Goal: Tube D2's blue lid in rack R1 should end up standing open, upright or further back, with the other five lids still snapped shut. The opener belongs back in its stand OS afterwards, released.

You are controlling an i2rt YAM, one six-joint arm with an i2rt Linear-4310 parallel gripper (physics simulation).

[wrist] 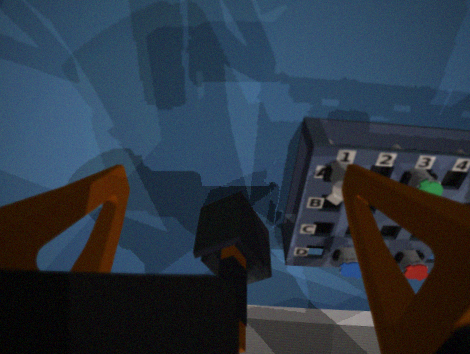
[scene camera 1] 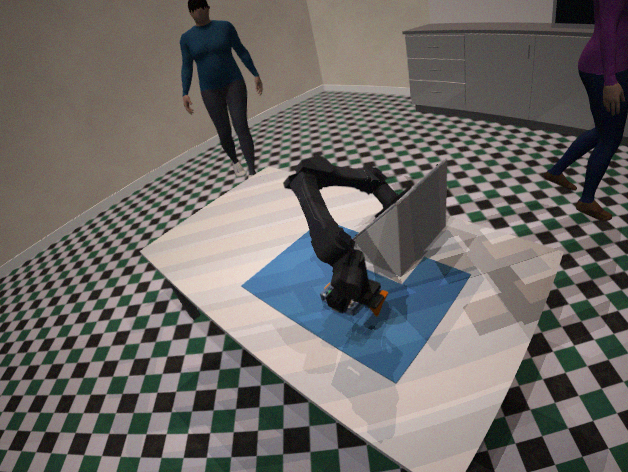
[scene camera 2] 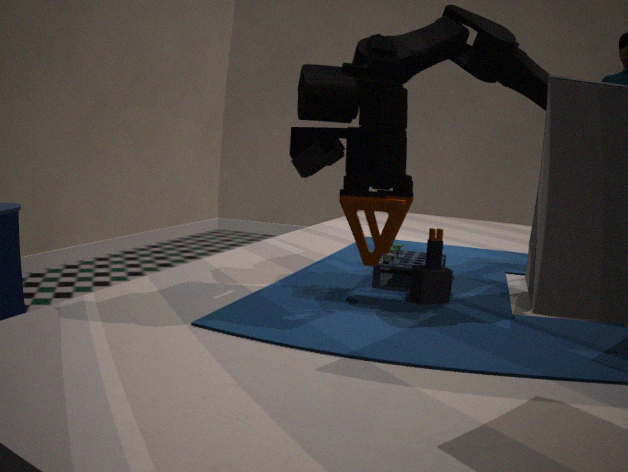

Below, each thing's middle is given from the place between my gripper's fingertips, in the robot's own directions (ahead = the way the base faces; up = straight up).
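Here is the orange and black opener (wrist: 232, 266), and my gripper is 10 mm to the left of it and 70 mm beyond it.
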